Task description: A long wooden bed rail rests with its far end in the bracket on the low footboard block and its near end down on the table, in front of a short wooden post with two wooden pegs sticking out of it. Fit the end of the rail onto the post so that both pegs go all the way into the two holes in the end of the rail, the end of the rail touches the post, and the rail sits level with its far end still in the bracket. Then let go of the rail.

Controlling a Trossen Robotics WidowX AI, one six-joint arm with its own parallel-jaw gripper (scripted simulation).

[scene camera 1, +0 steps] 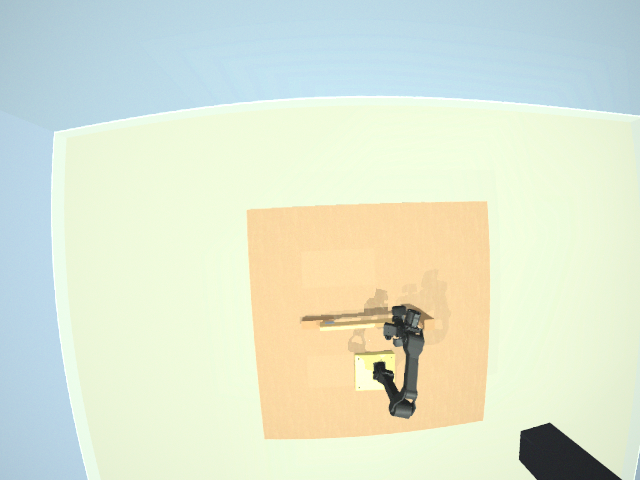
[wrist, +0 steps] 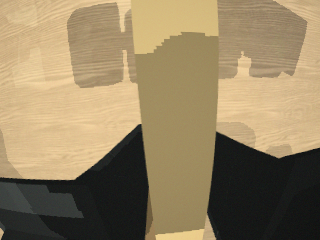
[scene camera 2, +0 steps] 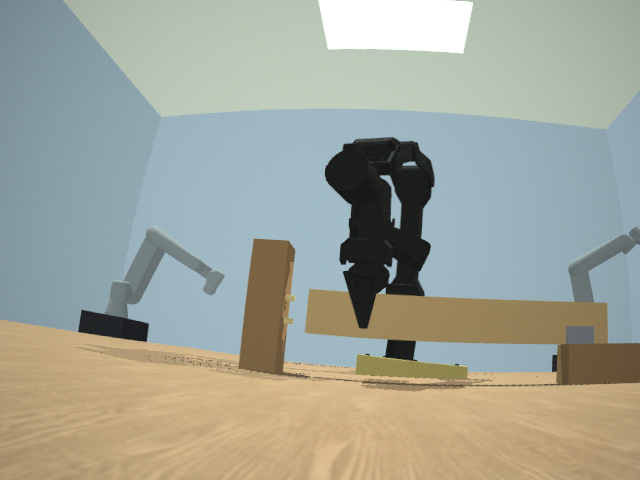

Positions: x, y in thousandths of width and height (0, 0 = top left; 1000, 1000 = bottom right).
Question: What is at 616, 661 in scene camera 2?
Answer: A wooden bed rail.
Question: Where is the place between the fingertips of the gripper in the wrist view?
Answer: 517, 544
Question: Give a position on a wooden bed rail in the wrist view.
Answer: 555, 235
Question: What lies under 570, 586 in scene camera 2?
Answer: The gripper.
